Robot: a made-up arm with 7 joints.
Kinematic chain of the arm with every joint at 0, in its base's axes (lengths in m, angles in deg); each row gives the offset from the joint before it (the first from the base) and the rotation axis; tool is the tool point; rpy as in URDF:
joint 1: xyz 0 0 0.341 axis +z
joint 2: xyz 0 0 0 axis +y
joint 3: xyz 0 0 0.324 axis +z
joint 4: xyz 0.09 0 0 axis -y
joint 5: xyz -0.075 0 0.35 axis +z
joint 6: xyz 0 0 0 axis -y
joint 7: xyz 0.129 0 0 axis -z
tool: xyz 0 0 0 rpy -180 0 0
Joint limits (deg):
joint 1: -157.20..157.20
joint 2: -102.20..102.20
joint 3: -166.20..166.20
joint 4: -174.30..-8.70
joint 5: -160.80..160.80
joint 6: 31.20..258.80
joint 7: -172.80..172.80
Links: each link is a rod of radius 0.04 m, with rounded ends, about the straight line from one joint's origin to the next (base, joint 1, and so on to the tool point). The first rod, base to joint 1, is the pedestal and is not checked.
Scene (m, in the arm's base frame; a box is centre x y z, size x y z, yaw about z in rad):
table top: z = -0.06
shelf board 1: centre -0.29 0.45 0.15 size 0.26 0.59 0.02 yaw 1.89
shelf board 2: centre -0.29 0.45 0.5 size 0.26 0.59 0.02 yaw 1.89
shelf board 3: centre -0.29 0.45 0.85 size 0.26 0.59 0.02 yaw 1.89
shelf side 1: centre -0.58 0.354 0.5 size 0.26 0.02 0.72 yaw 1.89
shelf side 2: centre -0 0.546 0.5 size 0.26 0.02 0.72 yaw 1.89
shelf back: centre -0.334 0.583 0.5 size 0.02 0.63 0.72 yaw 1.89
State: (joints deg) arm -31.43 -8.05 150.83 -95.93 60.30 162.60 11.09
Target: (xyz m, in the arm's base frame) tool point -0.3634 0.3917 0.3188
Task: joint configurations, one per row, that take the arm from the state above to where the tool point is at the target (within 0.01 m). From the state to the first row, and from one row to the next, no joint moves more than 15 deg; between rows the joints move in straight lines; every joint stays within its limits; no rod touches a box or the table.
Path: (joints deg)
1: -25.69 6.66 155.95 -108.28 65.10 176.86 11.09
2: -19.95 21.36 161.08 -120.62 69.90 191.13 11.09
3: -14.21 36.07 166.20 -132.97 74.70 205.39 11.09
4: -9.99 24.86 166.20 -139.07 75.57 196.85 11.09
5: -5.77 13.66 166.20 -145.18 76.45 188.31 11.09
6: -1.55 2.45 166.20 -151.28 77.33 179.77 11.09
7: 2.66 -8.76 166.20 -157.38 78.20 171.23 11.09
8: -5.22 -14.92 165.68 -146.54 74.38 167.54 11.09
9: -13.11 -21.07 165.16 -135.70 70.56 163.84 11.09
10: -20.99 -27.23 164.64 -124.87 66.74 160.15 11.09

